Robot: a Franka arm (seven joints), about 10 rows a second.
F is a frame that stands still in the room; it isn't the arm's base.
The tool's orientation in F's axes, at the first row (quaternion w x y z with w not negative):
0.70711 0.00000 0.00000 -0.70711
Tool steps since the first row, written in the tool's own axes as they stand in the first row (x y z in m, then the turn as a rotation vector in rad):
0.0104 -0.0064 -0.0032 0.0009 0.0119 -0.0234
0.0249 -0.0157 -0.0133 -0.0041 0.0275 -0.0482
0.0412 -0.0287 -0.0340 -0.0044 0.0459 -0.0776
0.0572 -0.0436 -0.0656 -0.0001 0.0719 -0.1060
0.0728 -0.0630 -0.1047 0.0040 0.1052 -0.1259
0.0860 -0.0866 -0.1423 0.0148 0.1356 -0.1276
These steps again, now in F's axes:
-0.0064 -0.0104 -0.0032 0.0119 -0.0009 -0.0234
-0.0157 -0.0249 -0.0133 0.0275 0.0041 -0.0482
-0.0287 -0.0412 -0.0340 0.0459 0.0044 -0.0776
-0.0436 -0.0572 -0.0656 0.0719 0.0001 -0.1060
-0.0630 -0.0728 -0.1047 0.1052 -0.0040 -0.1259
-0.0866 -0.0860 -0.1423 0.1356 -0.0148 -0.1276

